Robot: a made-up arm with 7 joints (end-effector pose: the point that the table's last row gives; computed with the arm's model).
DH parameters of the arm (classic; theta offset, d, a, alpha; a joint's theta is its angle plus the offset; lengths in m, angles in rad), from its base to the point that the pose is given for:
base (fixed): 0 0 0 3.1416
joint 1: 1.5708 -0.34 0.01 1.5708
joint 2: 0 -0.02 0.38 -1.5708
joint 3: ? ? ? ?
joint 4: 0 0.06 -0.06 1.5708
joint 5: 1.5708 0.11 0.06 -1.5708
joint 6: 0 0.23 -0.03 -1.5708
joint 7: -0.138 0 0.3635 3.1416
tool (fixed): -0.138 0.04 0 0
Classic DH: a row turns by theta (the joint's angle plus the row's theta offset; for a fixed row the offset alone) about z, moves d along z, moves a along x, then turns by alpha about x.
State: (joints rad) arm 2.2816 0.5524 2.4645 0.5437 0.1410 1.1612 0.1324
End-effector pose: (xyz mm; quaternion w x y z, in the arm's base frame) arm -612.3 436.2 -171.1 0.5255 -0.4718 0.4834 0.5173
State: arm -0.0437 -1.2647 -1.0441 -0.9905 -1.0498 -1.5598 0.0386
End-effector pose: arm -349.8 59.8 199.0 0.1685 -0.3099 -0.6506 0.6725
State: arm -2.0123 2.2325 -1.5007 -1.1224 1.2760 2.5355 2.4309
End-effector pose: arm -76.5 -534.9 377.2 0.8819 -0.0308 -0.4330 -0.1841
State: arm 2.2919 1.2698 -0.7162 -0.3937 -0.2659 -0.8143 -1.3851
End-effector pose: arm 399.7 64.3 589.0 0.6218 -0.6304 -0.2846 -0.3673
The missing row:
joint 3: 0 0.06 -0.09 1.5708
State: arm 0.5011 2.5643 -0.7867 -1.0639 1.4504 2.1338 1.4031
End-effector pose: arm 85.6 160.1 375.7 0.8216 -0.2711 0.0469 -0.4994
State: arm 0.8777 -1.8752 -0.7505 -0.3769 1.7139 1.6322 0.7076
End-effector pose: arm -218.3 -31.0 664.3 0.3338 0.5436 -0.6385 -0.4305
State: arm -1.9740 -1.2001 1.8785 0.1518 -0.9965 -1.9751 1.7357
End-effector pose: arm 128.6 81.3 673.6 0.3533 -0.6171 0.5236 0.4692
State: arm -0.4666 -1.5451 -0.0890 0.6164 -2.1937 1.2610 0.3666
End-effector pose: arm 188.4 -283.6 660.1 0.6065 0.2693 0.0582 -0.7458
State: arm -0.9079 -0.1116 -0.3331 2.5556 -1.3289 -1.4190 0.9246
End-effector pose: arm 431.1 -265.3 49.9 0.6699 -0.0499 0.4956 -0.5506
